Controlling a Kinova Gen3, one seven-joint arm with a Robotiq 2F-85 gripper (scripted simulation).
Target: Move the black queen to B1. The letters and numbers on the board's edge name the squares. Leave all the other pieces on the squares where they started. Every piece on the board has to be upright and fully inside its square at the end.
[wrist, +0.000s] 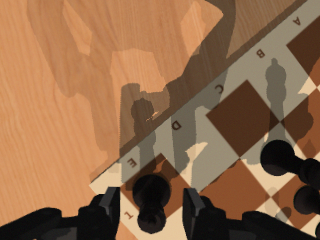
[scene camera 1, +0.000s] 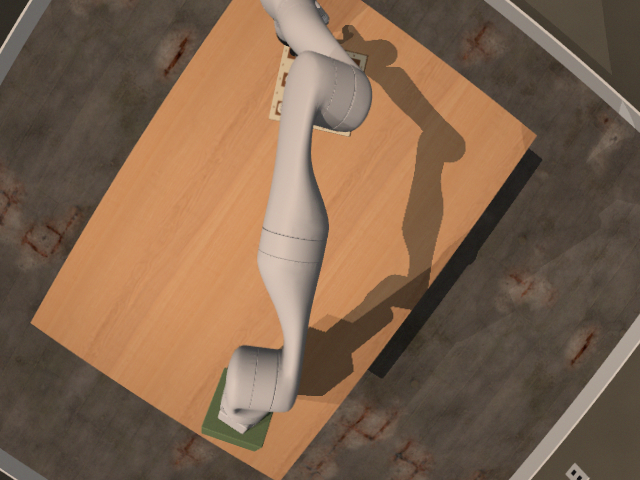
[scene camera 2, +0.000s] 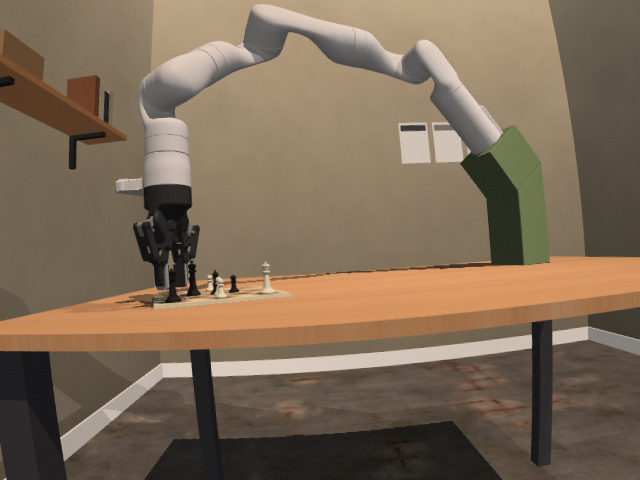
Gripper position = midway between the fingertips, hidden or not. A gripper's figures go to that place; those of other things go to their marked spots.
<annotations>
My gripper (wrist: 151, 203) is 0.17 m from the lens. A chessboard (wrist: 213, 143) is 0.19 m from the lens. A tall black piece (wrist: 153, 191) is 0.17 m from the lens.
</annotations>
